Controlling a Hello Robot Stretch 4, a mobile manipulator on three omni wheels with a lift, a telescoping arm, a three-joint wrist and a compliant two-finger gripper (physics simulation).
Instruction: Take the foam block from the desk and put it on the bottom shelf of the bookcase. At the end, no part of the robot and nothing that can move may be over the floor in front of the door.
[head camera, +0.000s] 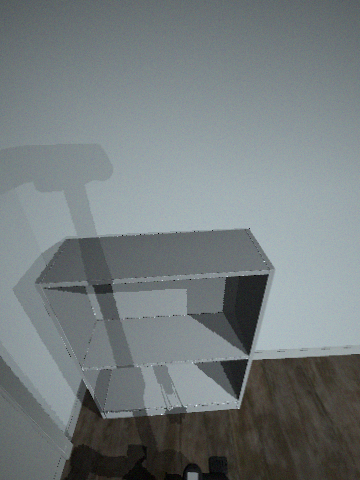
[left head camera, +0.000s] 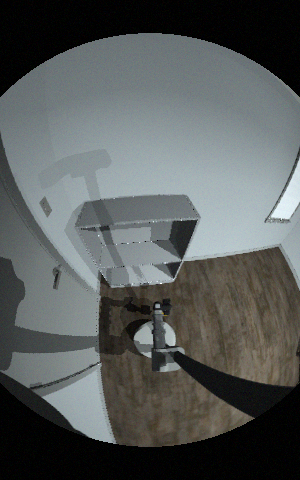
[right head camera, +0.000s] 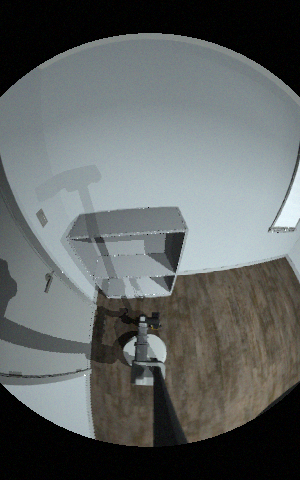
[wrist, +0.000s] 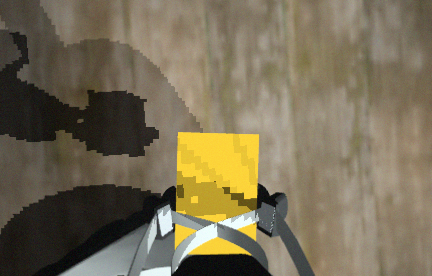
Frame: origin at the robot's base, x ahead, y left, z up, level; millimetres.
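Seen in the pictures: gripper, between the fingertips: (left head camera: 162, 312) (wrist: 215, 201).
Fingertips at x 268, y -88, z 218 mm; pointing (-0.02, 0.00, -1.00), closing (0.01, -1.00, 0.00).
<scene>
Pixels of each thing's middle, then the offset from my fingertips to it. "*": a spot on its surface instead. Level surfaces: height alone.
- yellow foam block, middle of its body: (wrist: 216, 187) dy +0, dx +17, dz +25 mm
- grey bookcase, a spot on its surface: (head camera: 175, 260) * dy +145, dx +479, dz +814 mm
- door, a spot on its surface: (left head camera: 50, 312) * dy +717, dx -149, dz +640 mm
- wooden floor, height of its surface: dz -246 mm
- door handle, a spot on its surface: (left head camera: 56, 277) * dy +727, dx +78, dz +650 mm
The yellow foam block (wrist: 217, 160) is upright in the wrist view, held between the fingers, with wooden floor behind it. My gripper (wrist: 215, 201) is shut on it and points down. In both side head views the wrist is low in front of the bookcase, between it and the base, and a small yellow sliver shows there. The grey bookcase (head camera: 175, 260) (left head camera: 140, 210) (right head camera: 135, 220) stands against the wall. Its bottom shelf (head camera: 215, 405) shows no block on it. The door (left head camera: 50, 312) (right head camera: 30, 305) is at the left. The desk does not show.
The round white base (left head camera: 169, 334) (right head camera: 159, 347) stands on the wooden floor (left head camera: 225, 320) (right head camera: 225, 340), a short way from the bookcase. The door handle (left head camera: 56, 277) (right head camera: 48, 283) is at the left. A window (left head camera: 287, 200) (right head camera: 290, 210) is at the right. Robot shadows fall across the bookcase and floor.
</scene>
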